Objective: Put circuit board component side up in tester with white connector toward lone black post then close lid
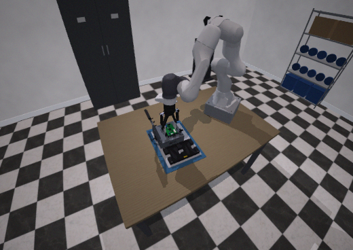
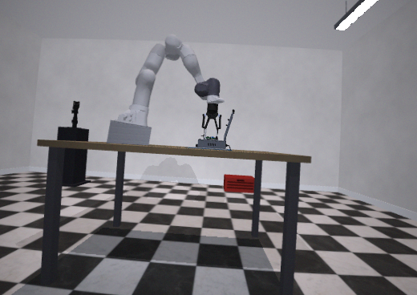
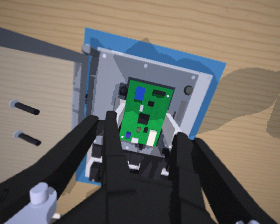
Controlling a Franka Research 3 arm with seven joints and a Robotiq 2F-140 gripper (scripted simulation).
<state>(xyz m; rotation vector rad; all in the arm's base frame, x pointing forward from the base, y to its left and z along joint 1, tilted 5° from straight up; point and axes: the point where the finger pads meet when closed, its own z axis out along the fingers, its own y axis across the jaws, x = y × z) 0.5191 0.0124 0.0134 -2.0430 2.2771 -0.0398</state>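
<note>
My hand is 2 cm above the green circuit board. The rest, counted from my hand: tester lid: 12 cm ahead, 1 cm to the right, 8 cm above.
</note>
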